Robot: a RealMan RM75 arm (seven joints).
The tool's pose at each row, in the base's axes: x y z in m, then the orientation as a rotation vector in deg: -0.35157, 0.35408, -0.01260, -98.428, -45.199, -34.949; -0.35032, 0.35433, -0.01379, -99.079, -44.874, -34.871; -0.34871, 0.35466, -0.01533, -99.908, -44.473, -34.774; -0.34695, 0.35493, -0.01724, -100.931, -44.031, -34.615; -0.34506, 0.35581, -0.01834, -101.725, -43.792, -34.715; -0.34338, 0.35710, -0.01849, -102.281, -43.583, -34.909
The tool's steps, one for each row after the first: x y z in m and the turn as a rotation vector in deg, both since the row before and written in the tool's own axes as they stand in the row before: -0.00002, 0.00165, 0.00058, -0.540, -0.127, 0.348; -0.00001, 0.00212, 0.00077, -0.690, -0.169, 0.431; -0.00018, 0.00246, 0.00085, -0.836, -0.260, 0.512; 0.00064, 0.00191, 0.00123, -0.740, -0.133, 0.213; 0.00128, 0.00104, 0.00134, -0.571, -0.003, 0.115
